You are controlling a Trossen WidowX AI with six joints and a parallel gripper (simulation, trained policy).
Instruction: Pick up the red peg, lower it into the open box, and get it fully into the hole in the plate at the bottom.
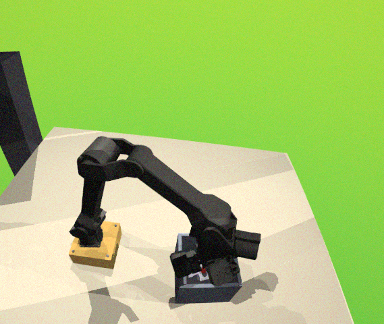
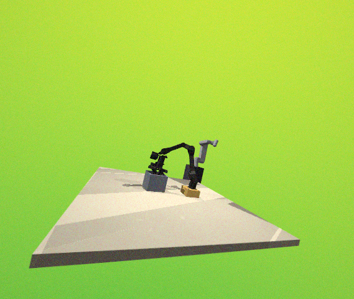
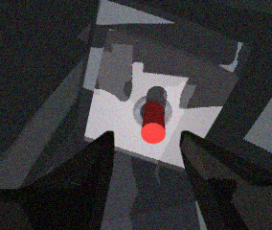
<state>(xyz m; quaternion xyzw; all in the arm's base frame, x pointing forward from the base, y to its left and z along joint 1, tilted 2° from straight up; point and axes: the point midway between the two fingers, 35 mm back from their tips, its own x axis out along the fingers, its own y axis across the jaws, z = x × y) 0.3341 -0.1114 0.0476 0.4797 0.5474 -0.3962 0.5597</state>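
Right now the red peg is 40 mm below my gripper tip. From my gripper tip the other things lie so: light plate (40 mm below).
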